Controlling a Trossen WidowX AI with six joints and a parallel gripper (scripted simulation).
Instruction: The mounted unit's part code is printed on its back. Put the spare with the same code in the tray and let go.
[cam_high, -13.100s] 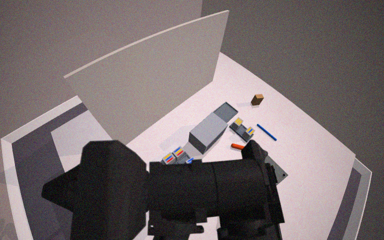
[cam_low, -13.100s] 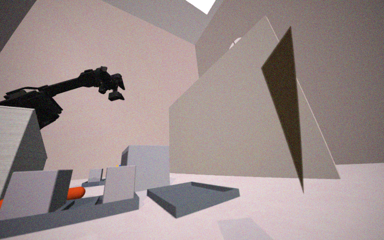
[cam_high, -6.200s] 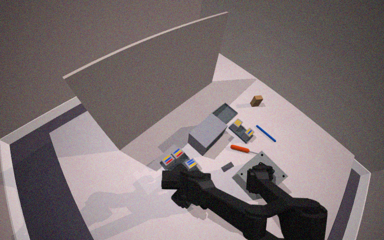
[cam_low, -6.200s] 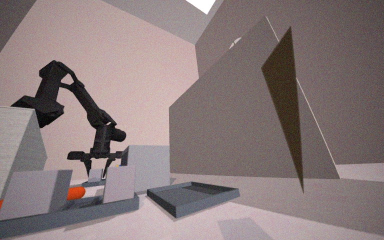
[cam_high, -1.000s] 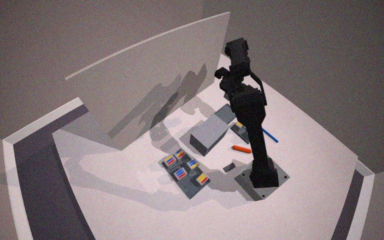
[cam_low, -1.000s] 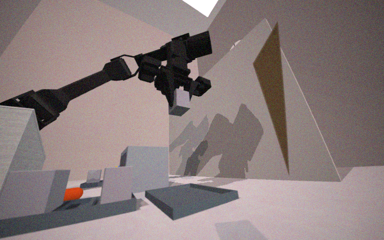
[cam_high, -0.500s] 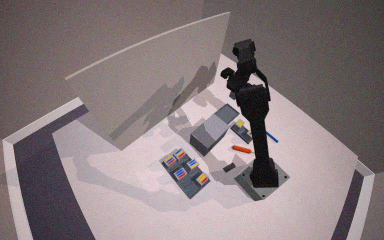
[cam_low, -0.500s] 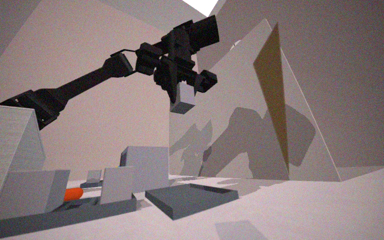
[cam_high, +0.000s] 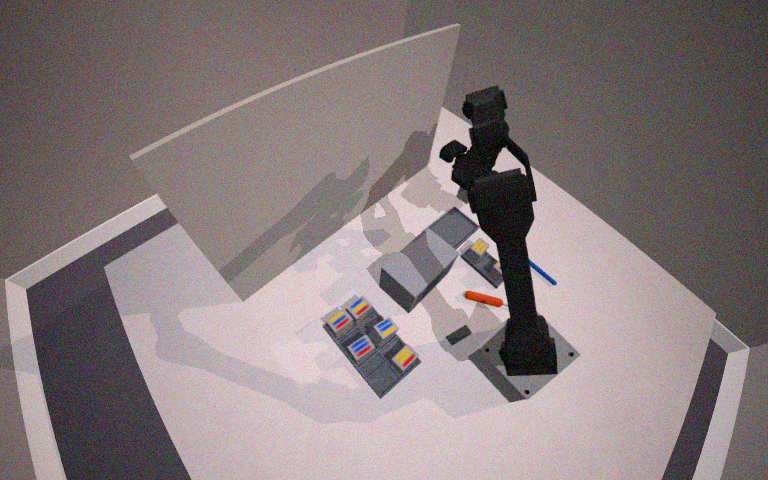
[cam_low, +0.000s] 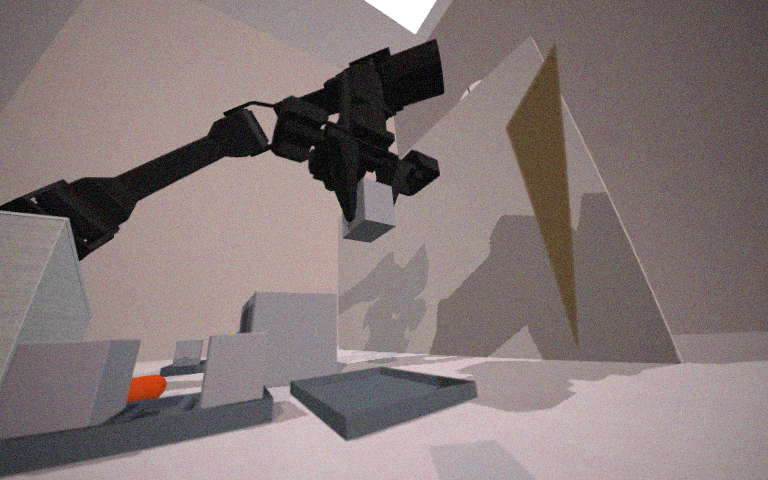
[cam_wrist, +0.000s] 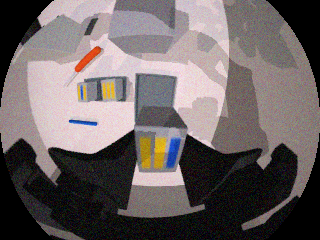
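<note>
The dark grey tray is 150 mm below my gripper tip. From my gripper tip the other things lie so: grey box (210 mm to the left, 100 mm below, 10 mm behind); tan block (200 mm to the right, 120 mm below, 110 mm behind); grey spare block (20 mm above).
</note>
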